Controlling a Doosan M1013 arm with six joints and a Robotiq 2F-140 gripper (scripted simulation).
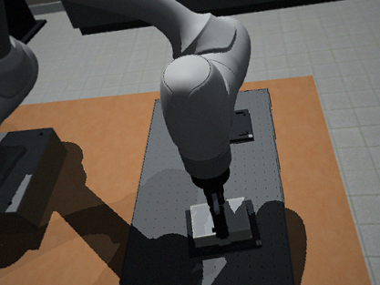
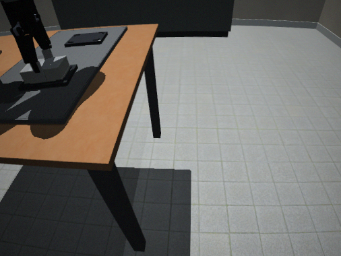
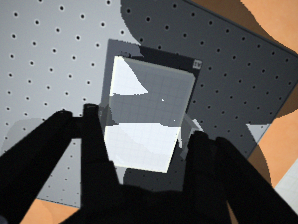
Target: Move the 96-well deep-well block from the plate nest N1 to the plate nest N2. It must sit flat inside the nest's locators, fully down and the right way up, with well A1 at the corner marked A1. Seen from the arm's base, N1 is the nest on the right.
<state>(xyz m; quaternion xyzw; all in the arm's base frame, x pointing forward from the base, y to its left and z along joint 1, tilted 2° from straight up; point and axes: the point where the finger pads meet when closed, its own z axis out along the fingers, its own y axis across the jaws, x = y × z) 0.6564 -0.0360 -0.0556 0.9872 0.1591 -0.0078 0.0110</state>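
Right now my hand is 1 cm above the deep-well block. Also, from my hand: plate nest 4 cm below.
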